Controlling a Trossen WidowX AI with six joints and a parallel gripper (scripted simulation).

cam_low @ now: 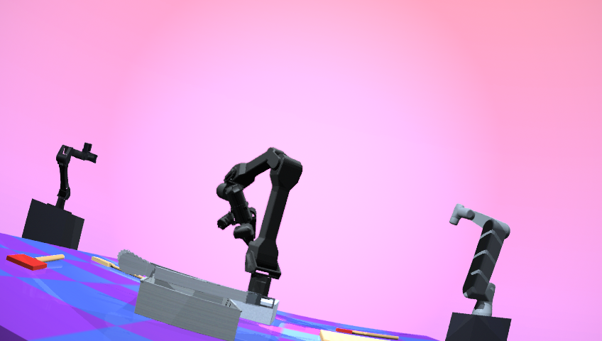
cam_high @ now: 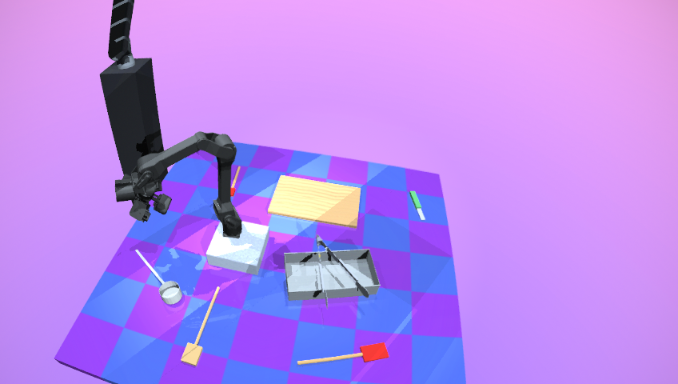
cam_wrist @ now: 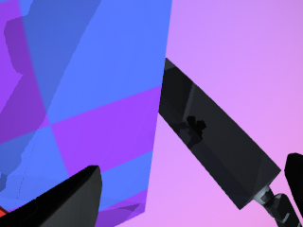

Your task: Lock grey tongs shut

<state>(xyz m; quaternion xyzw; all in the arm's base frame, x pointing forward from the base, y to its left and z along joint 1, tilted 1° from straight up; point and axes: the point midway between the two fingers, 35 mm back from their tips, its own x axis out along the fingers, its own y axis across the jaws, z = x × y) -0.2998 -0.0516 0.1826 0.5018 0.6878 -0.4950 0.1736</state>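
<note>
Right now my gripper tip is 630 mm short of the yellow lock piece, 60 mm to the left of it and 150 mm above it. From my gripper tip the other things lie so: red spatula: 730 mm ahead, 420 mm to the right, 210 mm below; grey roasting tin: 670 mm ahead, 110 mm to the right, 190 mm below; wooden board: 630 mm ahead, 290 mm to the left, 210 mm below.
</note>
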